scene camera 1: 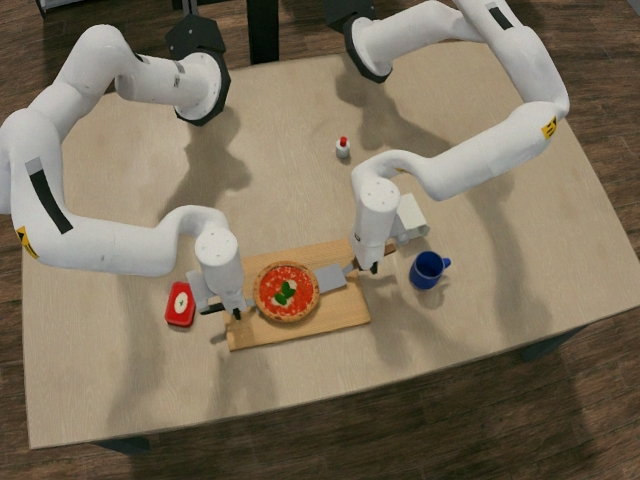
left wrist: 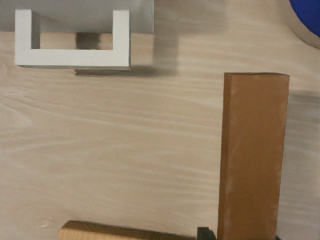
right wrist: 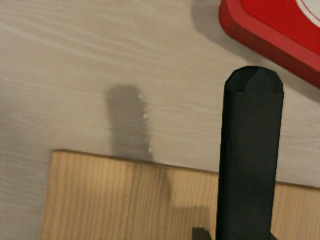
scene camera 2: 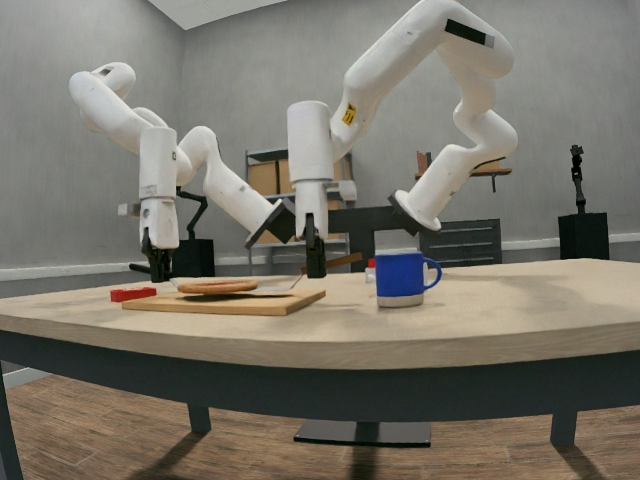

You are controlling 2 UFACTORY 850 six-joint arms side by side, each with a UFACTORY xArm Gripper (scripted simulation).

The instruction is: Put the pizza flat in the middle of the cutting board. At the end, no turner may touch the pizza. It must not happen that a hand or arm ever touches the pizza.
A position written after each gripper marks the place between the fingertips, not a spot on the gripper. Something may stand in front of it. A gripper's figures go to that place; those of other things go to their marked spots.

Labels:
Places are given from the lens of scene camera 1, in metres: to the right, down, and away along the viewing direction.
left gripper (scene camera 1: 362, 263): 0.11, 0.06, 1.39
cutting board (scene camera 1: 343, 307): 0.06, 0.17, 1.36
brown-handled turner (scene camera 1: 330, 277): 0.03, 0.10, 1.39
pizza (scene camera 1: 286, 291): -0.08, 0.13, 1.36
white mug (scene camera 1: 408, 210): 0.23, -0.08, 1.44

